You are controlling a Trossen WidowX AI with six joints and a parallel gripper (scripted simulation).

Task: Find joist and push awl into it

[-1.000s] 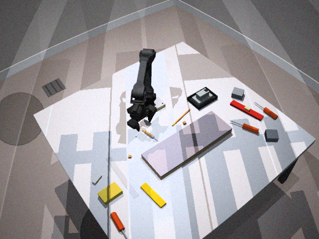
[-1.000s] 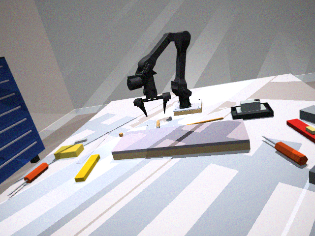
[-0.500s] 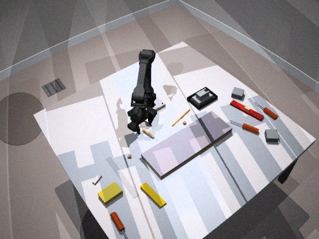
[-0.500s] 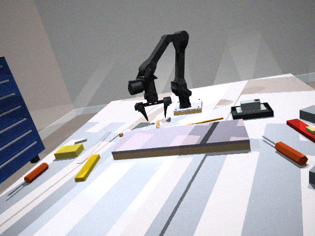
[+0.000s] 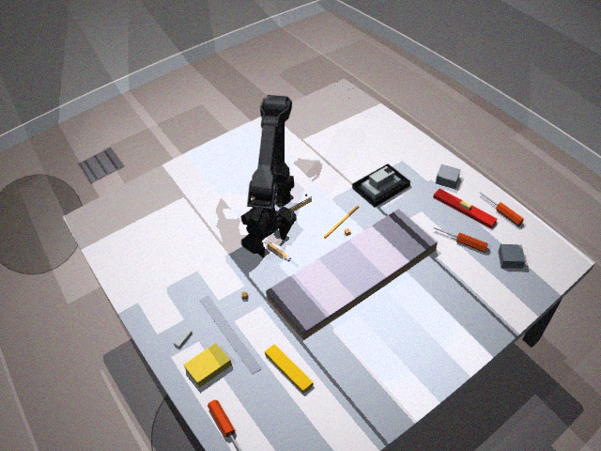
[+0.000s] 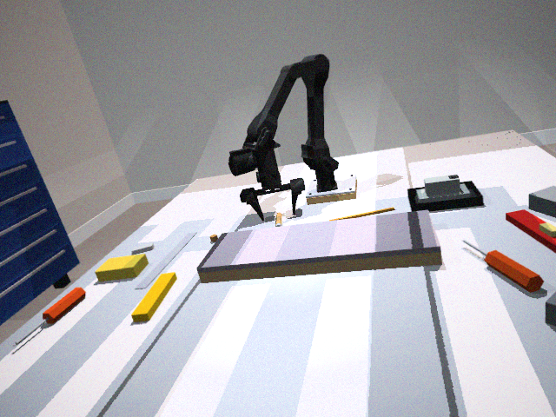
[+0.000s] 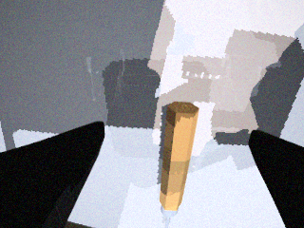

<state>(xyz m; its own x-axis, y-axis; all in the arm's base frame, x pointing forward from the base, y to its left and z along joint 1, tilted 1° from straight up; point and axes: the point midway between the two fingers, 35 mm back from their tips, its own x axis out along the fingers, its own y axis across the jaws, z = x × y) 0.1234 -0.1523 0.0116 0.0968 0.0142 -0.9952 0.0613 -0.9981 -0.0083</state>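
Now: gripper tip 6 cm short of the awl. Round my gripper tip: yellow block 18 cm ahead, 41 cm to the right, 1 cm above; pencil 8 cm ahead, 23 cm to the left; yellow bar 34 cm ahead, 26 cm to the right.
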